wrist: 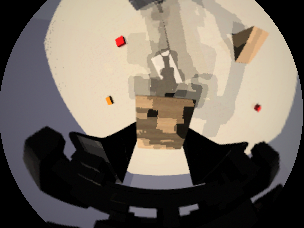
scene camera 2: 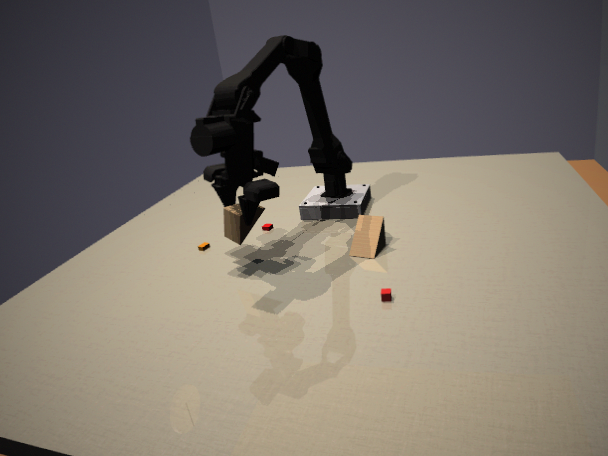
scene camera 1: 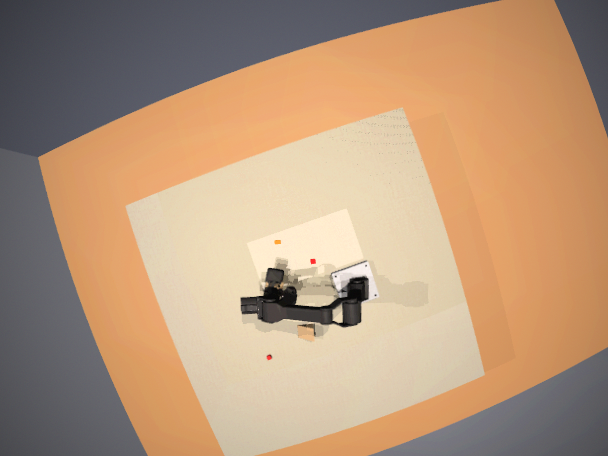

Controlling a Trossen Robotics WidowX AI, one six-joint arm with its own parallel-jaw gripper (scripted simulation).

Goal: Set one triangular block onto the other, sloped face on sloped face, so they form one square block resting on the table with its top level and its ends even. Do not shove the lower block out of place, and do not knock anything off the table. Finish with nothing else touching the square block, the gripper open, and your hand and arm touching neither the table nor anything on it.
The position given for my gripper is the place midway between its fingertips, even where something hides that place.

Note:
My gripper (scene camera 2: 240,220) holds a triangular block (scene camera 2: 235,229). Also in view: a triangular block (scene camera 2: 369,239).
My gripper is seen too in the wrist view (wrist: 160,125).

